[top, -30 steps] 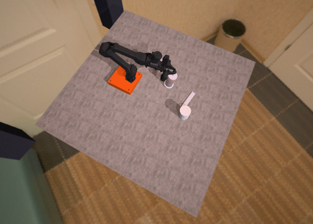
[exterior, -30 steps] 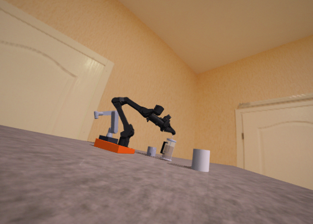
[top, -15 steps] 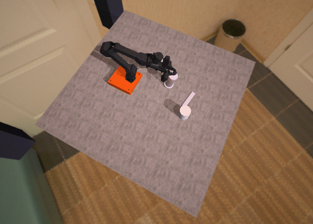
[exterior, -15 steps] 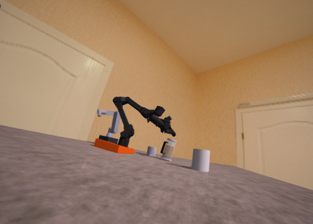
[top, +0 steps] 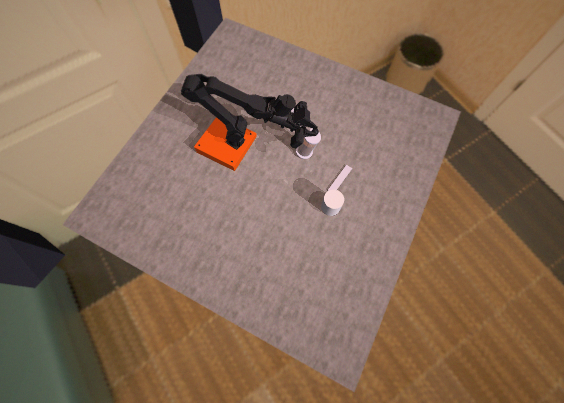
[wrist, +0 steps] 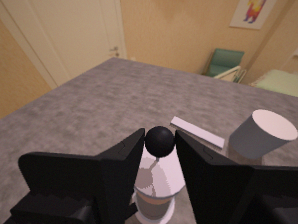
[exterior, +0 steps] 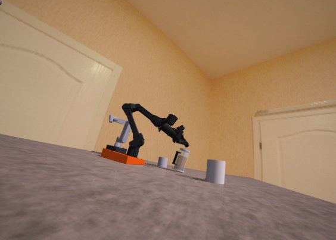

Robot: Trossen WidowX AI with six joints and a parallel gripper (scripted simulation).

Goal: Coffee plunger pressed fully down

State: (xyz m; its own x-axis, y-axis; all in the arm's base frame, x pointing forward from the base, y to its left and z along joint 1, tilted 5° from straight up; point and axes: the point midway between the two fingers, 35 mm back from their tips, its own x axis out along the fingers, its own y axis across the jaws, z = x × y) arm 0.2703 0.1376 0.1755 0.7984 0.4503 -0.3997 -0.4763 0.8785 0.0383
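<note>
The coffee press is 3 cm behind my gripper tip and 9 cm below it.
</note>
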